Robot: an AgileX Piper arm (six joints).
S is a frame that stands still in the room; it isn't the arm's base.
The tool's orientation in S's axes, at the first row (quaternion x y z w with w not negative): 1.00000 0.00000 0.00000 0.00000
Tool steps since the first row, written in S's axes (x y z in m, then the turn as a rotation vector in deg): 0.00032 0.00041 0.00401 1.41 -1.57 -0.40; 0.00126 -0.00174 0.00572 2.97 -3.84 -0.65; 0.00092 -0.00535 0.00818 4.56 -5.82 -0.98; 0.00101 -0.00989 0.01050 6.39 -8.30 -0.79; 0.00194 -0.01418 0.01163 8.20 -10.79 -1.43; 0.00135 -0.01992 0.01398 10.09 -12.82 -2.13; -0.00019 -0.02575 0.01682 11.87 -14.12 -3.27; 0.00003 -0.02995 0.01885 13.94 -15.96 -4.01; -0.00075 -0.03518 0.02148 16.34 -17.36 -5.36; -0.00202 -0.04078 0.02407 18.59 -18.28 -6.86; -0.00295 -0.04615 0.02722 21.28 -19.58 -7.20; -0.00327 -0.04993 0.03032 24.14 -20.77 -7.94; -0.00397 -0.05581 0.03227 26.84 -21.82 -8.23
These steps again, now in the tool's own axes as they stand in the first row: 0.00032 -0.00041 -0.00401 1.41 1.57 0.40; 0.00126 0.00174 -0.00572 2.97 3.84 0.65; 0.00092 0.00535 -0.00818 4.56 5.82 0.98; 0.00101 0.00989 -0.01050 6.39 8.30 0.79; 0.00194 0.01418 -0.01163 8.20 10.79 1.43; 0.00135 0.01992 -0.01398 10.09 12.82 2.13; -0.00019 0.02575 -0.01682 11.87 14.12 3.27; 0.00003 0.02995 -0.01885 13.94 15.96 4.01; -0.00075 0.03518 -0.02148 16.34 17.36 5.36; -0.00202 0.04078 -0.02407 18.59 18.28 6.86; -0.00295 0.04615 -0.02722 21.28 19.58 7.20; -0.00327 0.04993 -0.03032 24.14 20.77 7.94; -0.00397 0.05581 -0.03227 26.84 21.82 8.23
